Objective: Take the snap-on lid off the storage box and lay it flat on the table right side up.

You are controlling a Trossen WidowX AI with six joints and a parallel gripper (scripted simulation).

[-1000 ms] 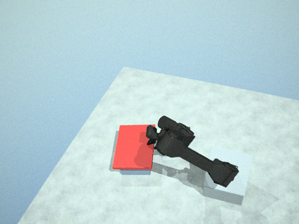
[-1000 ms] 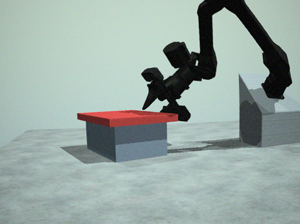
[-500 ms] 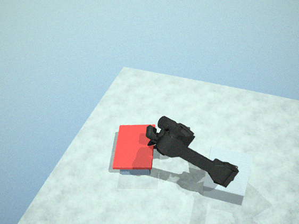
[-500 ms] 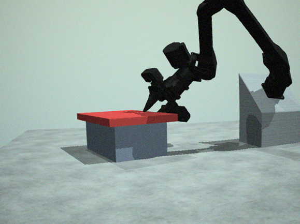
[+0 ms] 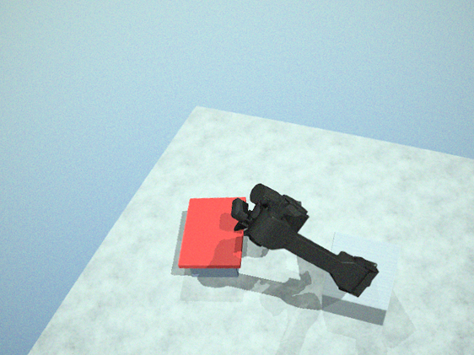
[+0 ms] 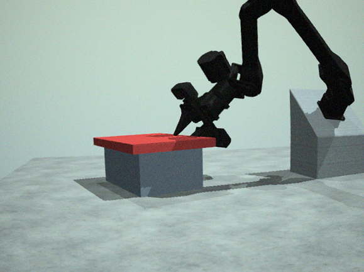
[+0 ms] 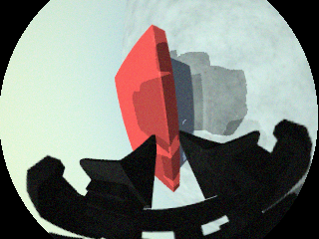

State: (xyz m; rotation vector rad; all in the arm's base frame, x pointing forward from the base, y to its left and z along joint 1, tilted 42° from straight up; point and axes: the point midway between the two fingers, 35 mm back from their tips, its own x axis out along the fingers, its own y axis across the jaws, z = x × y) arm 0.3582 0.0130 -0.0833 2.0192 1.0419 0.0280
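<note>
Right now my gripper tip is 70 mm short of the red lid, 30 mm to the right of it and 10 mm below it. Round my gripper tip: blue-grey storage box (70 mm ahead, 30 mm to the left, 40 mm below).
</note>
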